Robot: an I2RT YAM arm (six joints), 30 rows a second.
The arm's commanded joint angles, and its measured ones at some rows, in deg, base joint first. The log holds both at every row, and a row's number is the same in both.
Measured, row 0:
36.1, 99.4, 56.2, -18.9, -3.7, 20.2
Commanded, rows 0 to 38:
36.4, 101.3, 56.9, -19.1, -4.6, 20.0
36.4, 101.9, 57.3, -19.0, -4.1, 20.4
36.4, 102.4, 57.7, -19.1, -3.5, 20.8
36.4, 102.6, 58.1, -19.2, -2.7, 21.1
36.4, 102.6, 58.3, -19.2, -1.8, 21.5
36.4, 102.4, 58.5, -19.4, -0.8, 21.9
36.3, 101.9, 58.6, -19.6, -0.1, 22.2
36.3, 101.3, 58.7, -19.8, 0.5, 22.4
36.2, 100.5, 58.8, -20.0, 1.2, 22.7
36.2, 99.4, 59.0, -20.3, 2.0, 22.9
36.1, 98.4, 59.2, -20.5, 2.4, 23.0
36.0, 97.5, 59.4, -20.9, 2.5, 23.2
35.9, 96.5, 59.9, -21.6, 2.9, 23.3
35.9, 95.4, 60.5, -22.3, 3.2, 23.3
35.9, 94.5, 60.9, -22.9, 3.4, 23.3
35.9, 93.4, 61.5, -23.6, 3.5, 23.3
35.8, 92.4, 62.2, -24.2, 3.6, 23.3
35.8, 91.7, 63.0, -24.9, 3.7, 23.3
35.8, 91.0, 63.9, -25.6, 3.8, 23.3
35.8, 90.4, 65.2, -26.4, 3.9, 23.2
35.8, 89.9, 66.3, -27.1, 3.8, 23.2
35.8, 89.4, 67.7, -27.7, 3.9, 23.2
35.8, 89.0, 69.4, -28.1, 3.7, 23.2
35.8, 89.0, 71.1, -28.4, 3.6, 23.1
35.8, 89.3, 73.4, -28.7, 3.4, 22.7
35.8, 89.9, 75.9, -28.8, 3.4, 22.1
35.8, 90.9, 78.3, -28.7, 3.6, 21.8
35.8, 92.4, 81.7, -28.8, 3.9, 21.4
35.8, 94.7, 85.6, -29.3, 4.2, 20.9
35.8, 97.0, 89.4, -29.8, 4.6, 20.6
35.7, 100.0, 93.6, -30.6, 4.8, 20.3
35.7, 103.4, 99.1, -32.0, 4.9, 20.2
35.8, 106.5, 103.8, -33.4, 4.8, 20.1
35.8, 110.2, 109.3, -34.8, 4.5, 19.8
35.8, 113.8, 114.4, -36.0, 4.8, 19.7
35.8, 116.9, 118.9, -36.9, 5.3, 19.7
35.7, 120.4, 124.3, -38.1, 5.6, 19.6
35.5, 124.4, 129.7, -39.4, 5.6, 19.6
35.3, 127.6, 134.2, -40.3, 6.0, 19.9
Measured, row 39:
35.7, 122.5, 126.5, -35.2, 4.6, 20.6
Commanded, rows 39 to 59:
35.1, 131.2, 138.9, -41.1, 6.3, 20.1
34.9, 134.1, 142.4, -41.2, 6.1, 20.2
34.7, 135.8, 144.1, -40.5, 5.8, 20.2
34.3, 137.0, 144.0, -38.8, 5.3, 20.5
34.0, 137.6, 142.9, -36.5, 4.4, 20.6
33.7, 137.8, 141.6, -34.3, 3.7, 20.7
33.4, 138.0, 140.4, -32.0, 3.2, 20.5
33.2, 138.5, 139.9, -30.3, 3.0, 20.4
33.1, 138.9, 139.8, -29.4, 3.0, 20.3
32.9, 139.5, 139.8, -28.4, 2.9, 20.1
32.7, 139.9, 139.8, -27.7, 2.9, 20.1
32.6, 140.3, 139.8, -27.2, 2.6, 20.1
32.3, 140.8, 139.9, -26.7, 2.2, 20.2
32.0, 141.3, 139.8, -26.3, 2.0, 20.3
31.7, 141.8, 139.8, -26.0, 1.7, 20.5
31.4, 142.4, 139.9, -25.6, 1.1, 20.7
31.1, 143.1, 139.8, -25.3, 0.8, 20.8
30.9, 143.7, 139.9, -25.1, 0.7, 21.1
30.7, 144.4, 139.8, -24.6, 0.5, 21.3
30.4, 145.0, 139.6, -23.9, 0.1, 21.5
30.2, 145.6, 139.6, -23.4, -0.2, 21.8
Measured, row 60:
30.5, 144.5, 139.7, -26.7, 1.4, 20.8
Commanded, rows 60 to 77:
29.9, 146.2, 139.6, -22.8, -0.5, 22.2
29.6, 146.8, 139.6, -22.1, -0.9, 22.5
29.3, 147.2, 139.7, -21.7, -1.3, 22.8
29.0, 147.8, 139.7, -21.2, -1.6, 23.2
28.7, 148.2, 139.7, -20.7, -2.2, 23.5
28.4, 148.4, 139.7, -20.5, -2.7, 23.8
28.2, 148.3, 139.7, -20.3, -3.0, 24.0
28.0, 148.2, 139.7, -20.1, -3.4, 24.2
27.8, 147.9, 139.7, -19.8, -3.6, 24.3
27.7, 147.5, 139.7, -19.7, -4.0, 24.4
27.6, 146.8, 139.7, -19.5, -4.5, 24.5
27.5, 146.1, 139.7, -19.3, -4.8, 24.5
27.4, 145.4, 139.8, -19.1, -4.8, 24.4
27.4, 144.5, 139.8, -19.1, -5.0, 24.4
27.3, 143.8, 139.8, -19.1, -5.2, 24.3
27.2, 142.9, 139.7, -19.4, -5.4, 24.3
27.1, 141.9, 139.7, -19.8, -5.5, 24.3
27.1, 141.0, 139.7, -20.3, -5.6, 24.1
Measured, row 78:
27.4, 143.8, 139.6, -22.0, -4.5, 23.9
